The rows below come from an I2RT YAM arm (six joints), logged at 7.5 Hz.
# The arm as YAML. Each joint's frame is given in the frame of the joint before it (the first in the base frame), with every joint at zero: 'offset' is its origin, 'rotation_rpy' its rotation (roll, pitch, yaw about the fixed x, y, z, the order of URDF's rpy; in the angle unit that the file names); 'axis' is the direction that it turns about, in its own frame. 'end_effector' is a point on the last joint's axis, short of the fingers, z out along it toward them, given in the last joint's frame.
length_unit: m
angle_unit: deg
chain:
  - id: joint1
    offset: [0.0, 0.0, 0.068]
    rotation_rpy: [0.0, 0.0, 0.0]
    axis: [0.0, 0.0, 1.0]
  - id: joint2
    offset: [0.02, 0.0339, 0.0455]
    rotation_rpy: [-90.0, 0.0, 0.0]
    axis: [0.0, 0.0, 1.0]
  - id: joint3
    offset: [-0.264, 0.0, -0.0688]
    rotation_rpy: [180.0, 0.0, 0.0]
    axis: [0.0, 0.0, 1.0]
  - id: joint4
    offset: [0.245, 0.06, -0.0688]
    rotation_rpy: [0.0, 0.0, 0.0]
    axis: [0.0, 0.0, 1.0]
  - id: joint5
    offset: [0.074, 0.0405, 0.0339]
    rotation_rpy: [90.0, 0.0, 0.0]
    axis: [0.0, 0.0, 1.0]
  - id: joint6
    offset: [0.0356, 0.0, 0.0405]
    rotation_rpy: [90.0, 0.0, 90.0]
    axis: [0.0, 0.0, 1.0]
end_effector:
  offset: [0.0, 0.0, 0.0]
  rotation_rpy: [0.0, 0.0, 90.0]
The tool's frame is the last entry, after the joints.
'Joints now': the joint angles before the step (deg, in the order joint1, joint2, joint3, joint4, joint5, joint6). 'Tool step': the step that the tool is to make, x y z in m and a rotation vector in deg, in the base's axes. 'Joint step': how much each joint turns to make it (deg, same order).
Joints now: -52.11, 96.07, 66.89, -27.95, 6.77, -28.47
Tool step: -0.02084, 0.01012, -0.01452, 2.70, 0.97, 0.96
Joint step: -2.02, -2.72, -5.78, 0.53, -2.28, -2.11
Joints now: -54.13, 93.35, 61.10, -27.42, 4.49, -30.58
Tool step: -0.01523, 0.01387, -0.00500, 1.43, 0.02, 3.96
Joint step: -1.15, -3.69, -4.75, 0.09, -3.25, -4.04
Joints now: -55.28, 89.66, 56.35, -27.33, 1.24, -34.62
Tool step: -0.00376, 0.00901, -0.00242, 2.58, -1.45, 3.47
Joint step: -0.09, -1.50, -1.77, -1.06, -4.04, -1.84
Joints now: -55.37, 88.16, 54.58, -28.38, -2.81, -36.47
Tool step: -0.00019, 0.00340, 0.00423, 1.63, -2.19, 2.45
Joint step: -0.09, -0.88, 0.17, -1.23, -3.60, -0.97
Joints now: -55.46, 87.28, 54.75, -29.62, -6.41, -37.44
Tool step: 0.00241, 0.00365, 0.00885, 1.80, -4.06, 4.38
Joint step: 0.09, -1.06, 0.88, -1.40, -5.87, -1.75
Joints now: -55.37, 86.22, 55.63, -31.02, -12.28, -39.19
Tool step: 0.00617, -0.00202, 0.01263, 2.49, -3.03, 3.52
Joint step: 0.17, 0.70, 3.59, -3.51, -5.02, -1.15
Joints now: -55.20, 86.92, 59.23, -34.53, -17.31, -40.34
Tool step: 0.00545, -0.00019, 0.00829, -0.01, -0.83, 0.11
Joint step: 0.79, 0.09, 1.85, -0.98, -0.27, 0.96
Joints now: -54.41, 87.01, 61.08, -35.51, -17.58, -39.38
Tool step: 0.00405, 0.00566, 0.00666, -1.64, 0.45, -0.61
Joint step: 1.50, -1.22, 0.18, 0.00, 2.19, 1.24
